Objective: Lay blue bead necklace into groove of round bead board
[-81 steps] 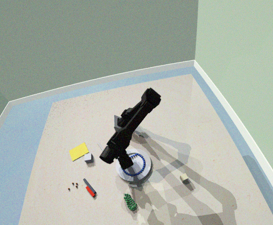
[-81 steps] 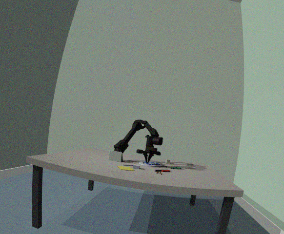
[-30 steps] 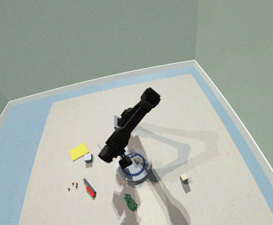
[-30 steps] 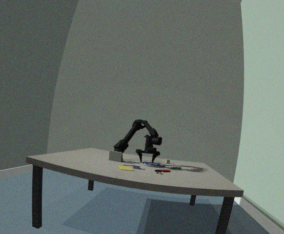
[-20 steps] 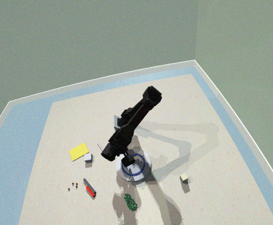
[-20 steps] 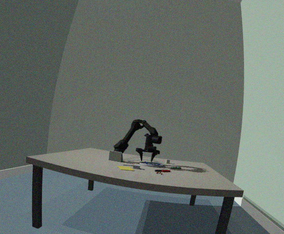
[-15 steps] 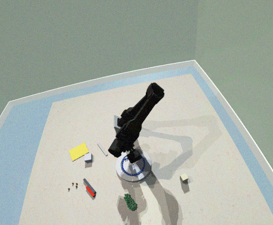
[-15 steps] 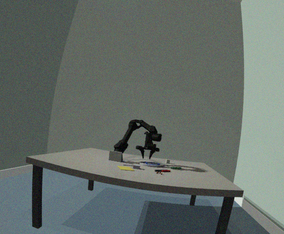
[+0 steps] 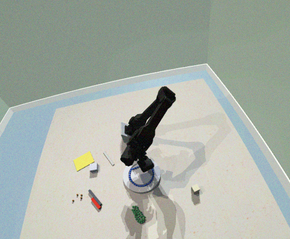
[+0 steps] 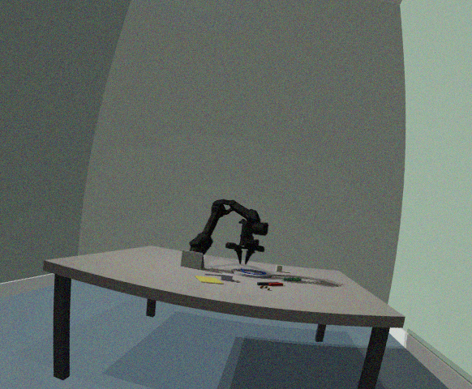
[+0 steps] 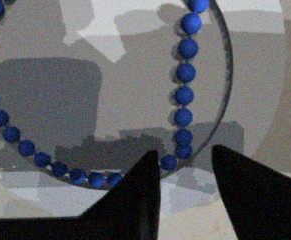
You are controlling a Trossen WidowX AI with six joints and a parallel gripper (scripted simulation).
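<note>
Right now the round bead board is 5 cm ahead of my gripper tip, 1 cm to the right of it and 3 cm below it. Round my gripper tip: white cube: 2 cm behind, 29 cm to the right, 3 cm below; then cream cube: 17 cm ahead, 25 cm to the left, 3 cm below; then stick: 8 cm behind, 21 cm to the right, 4 cm below.
</note>
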